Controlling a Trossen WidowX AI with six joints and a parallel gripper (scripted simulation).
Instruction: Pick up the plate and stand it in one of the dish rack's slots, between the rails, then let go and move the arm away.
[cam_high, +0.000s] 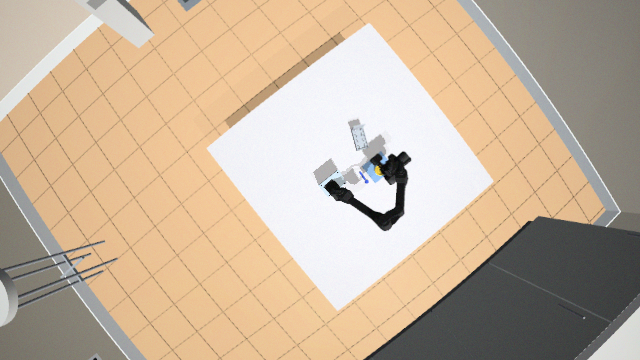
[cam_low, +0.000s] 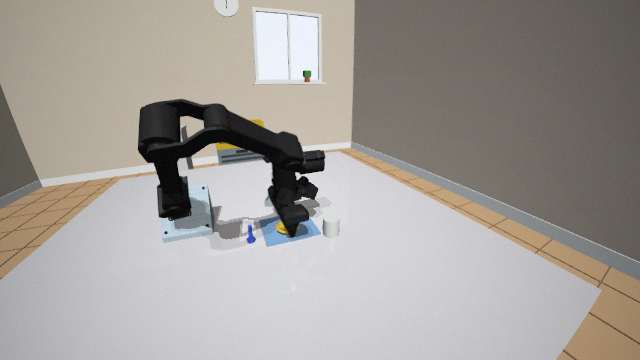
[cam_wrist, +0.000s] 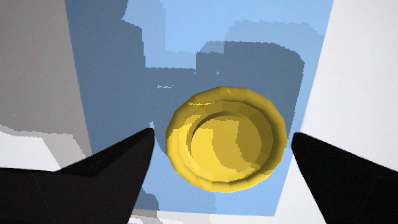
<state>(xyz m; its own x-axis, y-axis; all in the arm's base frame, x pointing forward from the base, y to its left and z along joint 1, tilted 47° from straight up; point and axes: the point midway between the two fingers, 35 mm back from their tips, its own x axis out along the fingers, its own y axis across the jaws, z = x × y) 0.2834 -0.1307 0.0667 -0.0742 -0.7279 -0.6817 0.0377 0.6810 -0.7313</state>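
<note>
Right now the yellow plate is 10 mm above my gripper tip. Also, from my gripper tip: white cup: 100 mm ahead, 60 mm to the right, 10 mm above; then blue spoon: 100 mm behind, 20 mm to the left, 10 mm below; then blue mat: 10 mm ahead, 20 mm to the left, 10 mm below.
</note>
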